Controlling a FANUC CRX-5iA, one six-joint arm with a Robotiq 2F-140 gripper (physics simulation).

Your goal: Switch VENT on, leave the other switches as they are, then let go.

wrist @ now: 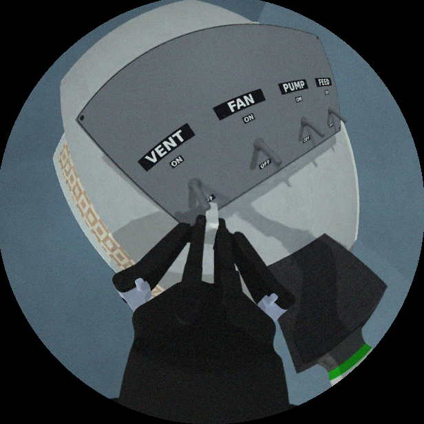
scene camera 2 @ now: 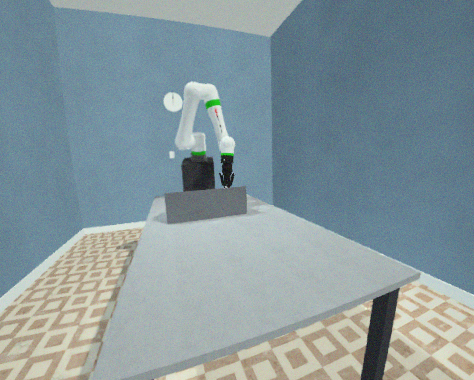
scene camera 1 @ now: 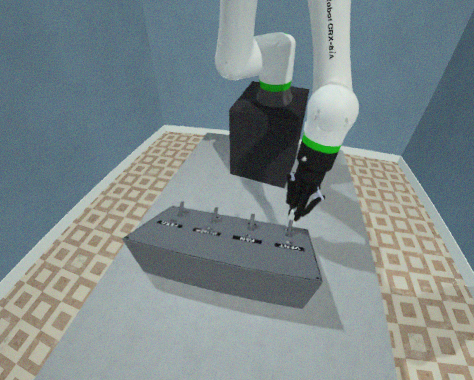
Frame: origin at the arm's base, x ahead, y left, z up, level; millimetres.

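Where they show: gripper, between the fingertips: (scene camera 1: 290, 224); arm's base, origin of its link: (scene camera 2: 199, 160) (scene camera 1: 274, 98).
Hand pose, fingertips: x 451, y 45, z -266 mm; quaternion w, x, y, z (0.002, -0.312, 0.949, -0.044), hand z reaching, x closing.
Each offset is from my fingertips to the top centre of the thing. Level surfaces: height alone.
The grey switch box (scene camera 1: 215, 270) (scene camera 2: 206, 206) (wrist: 200, 65) stands on the table. The VENT switch {33 mm ahead, 10 mm right, 45 mm up} (scene camera 1: 290, 226) (wrist: 200, 196) is at one end, its lever leaning to the OFF side, like the levers of FAN {13 mm ahead, 129 mm right, 45 mm up} (scene camera 1: 252, 221) (wrist: 270, 153), PUMP {7 mm back, 247 mm right, 45 mm up} (scene camera 1: 216, 215) (wrist: 314, 128) and FEED {27 mm back, 365 mm right, 45 mm up} (scene camera 1: 181, 208) (wrist: 338, 115). My gripper (scene camera 1: 293, 216) (scene camera 2: 226, 186) (wrist: 210, 210) is shut and empty. Its pale fingertips are right at the VENT lever's tip, on the OFF side; whether they touch is unclear. They partly cover the VENT OFF label. The box hides the switches in scene camera 2.
The grey table {86 mm down} (scene camera 1: 215, 335) (scene camera 2: 240, 265) (wrist: 295, 215) carries the box. The arm's black pedestal (scene camera 1: 265, 135) (scene camera 2: 198, 175) (wrist: 335, 300) stands behind the box. The FAN lever is the closest neighbour of VENT. The box's end edge lies close beside the VENT switch.
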